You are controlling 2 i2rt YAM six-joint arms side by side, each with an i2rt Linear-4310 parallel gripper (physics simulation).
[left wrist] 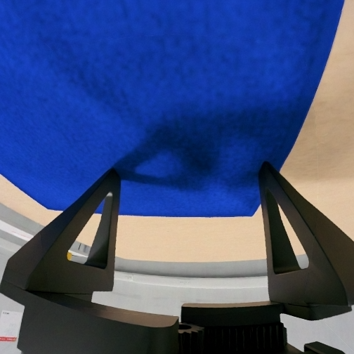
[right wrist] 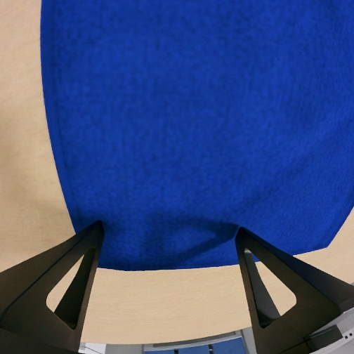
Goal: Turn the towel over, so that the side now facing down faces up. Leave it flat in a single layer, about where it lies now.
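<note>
The blue towel lies spread out on the table, with soft shading across it. In the left wrist view its near edge and a side edge on the right show. In the right wrist view its left edge and near edge show. My left gripper is wide open over the towel near its near edge, with its right fingertip by the side edge. My right gripper is wide open over the towel close to its near edge, with its left fingertip near the left edge. No cloth shows between either pair of fingers. The towel's far side is outside both views.
The light wooden table top shows around the towel. Its front edge curves across the lower part of both views. Beyond it are a grey floor and wall, with a blue panelled object at the bottom of the right wrist view.
</note>
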